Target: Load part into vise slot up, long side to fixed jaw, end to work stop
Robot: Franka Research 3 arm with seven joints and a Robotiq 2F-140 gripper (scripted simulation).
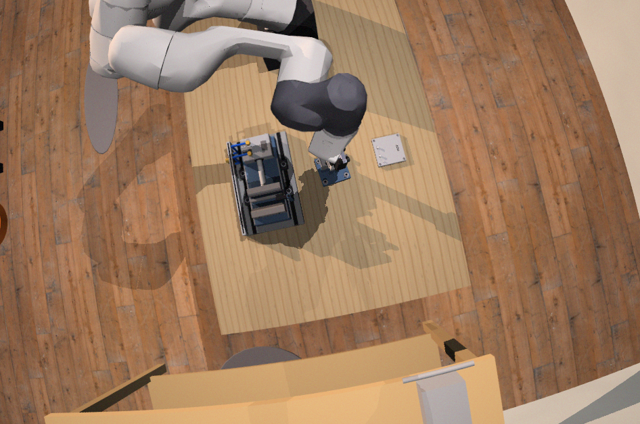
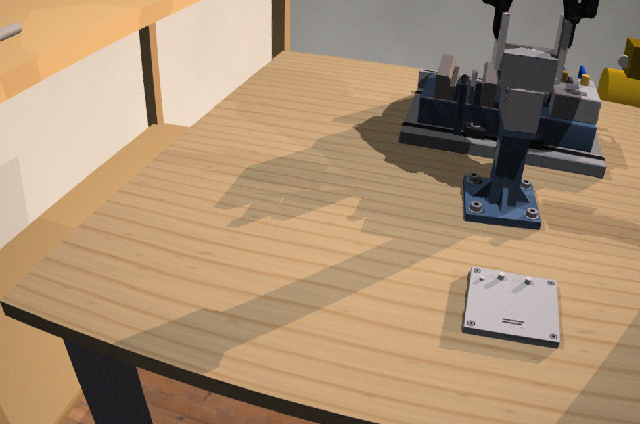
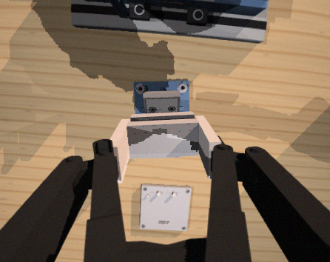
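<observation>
The part is 3 cm below my hand and 1 cm to the right of it. From my hand the other things lie so: work stop 17 cm to the right, 12 cm below, 5 cm ahead; then v-block post 15 cm below, 1 cm to the right; then work stop post 15 cm to the right, 15 cm below, 6 cm ahead.
</observation>
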